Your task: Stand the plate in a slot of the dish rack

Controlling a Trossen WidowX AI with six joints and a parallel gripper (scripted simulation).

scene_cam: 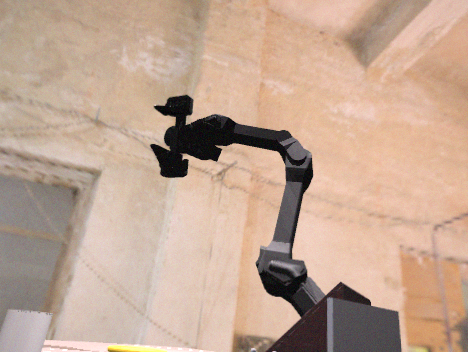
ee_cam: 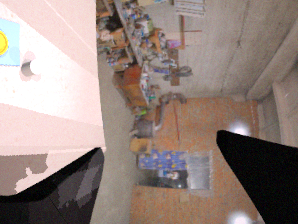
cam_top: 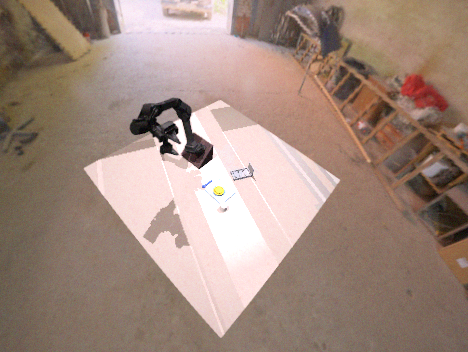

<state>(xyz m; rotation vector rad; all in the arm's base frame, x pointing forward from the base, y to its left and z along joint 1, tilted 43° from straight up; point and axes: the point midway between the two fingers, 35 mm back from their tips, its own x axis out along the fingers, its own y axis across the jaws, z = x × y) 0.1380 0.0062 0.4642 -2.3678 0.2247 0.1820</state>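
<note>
The yellow plate lies 420 mm below my gripper tip, 180 mm to the left of it and 120 mm ahead of it. The rest, counted from my gripper tip: white cup (410 mm below, 220 mm ahead, 110 mm to the left); blue mat (430 mm below, 190 mm to the left, 120 mm ahead); grey dish rack (410 mm below, 400 mm to the left, 140 mm ahead).
</note>
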